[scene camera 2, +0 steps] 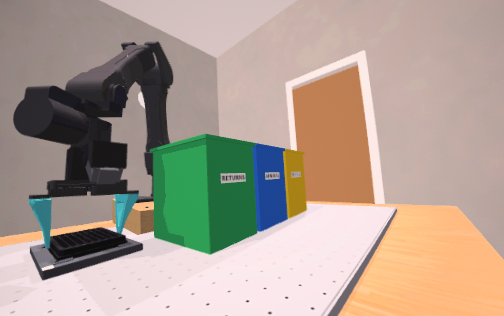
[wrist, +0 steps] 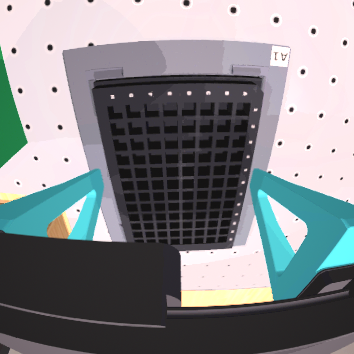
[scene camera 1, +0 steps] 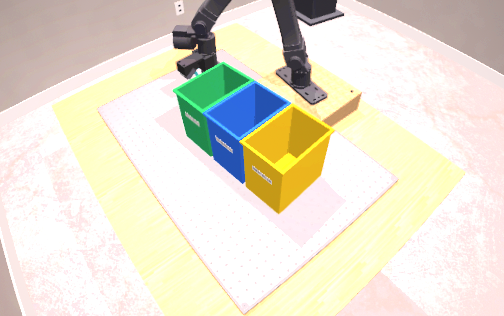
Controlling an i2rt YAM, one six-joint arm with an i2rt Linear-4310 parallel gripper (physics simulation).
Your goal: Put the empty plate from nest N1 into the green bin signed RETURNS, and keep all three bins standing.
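Frame: origin at the arm's base, x back, y up, z left, level; millimetres.
Seen in the pictures: gripper, fingertip midpoint: (scene camera 2: 87, 240) (wrist: 176, 176); arm's base, origin of the base link: (scene camera 1: 300, 84).
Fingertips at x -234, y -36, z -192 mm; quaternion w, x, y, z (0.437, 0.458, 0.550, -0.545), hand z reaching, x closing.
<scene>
Offsets run from my fingertips to a thing's top centre. Level surfaces: height alone.
The black plate {dx +5, dy +7, dz -3 mm} (scene camera 2: 90, 241) (wrist: 175, 170), a grid of square wells, sits flat in the grey nest (scene camera 2: 46, 269) (wrist: 75, 75), which has a small A1 label at one corner. My gripper (scene camera 2: 85, 240) (wrist: 176, 176) is open, its two teal fingers apart on either side of the plate, with tips near its height. I cannot tell whether they touch it. The green bin {dx -68, dy +160, dz +183 mm} (scene camera 1: 192, 117) (scene camera 2: 182, 200) (wrist: 9, 110), signed RETURNS, stands upright beside the nest. The blue bin {dx -41, dy +160, dz +312 mm} (scene camera 1: 227, 155) (scene camera 2: 271, 205) and the yellow bin {dx -15, dy +160, dz +442 mm} (scene camera 1: 300, 180) (scene camera 2: 296, 185) stand upright in a row with it.
The three bins stand close together on the white perforated board {dy -19 mm} (scene camera 1: 200, 240) (scene camera 2: 295, 265). The arm's base is mounted on a wooden block (scene camera 1: 345, 107) (scene camera 2: 140, 220) behind the bins. In scene camera 1, the green bin and the arm hide the nest.
</scene>
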